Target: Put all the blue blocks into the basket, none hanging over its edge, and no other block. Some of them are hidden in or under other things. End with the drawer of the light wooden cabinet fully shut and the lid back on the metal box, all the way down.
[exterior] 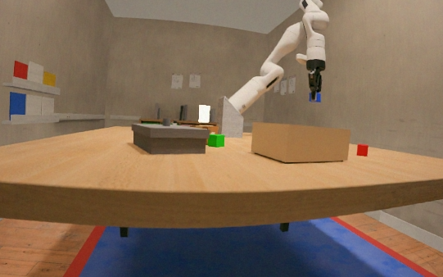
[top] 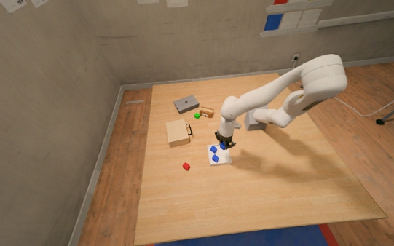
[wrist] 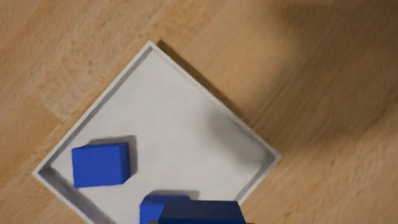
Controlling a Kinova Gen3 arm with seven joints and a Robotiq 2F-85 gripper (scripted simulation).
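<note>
My gripper is now 10 mm short of the white basket, 40 mm to the left of it and 180 mm above it. Also, from my hand: red block 240 mm ahead, 180 mm below; light wooden cabinet 260 mm ahead, 260 mm to the right, 160 mm below; drawer 250 mm ahead, 260 mm to the right, 160 mm below.
</note>
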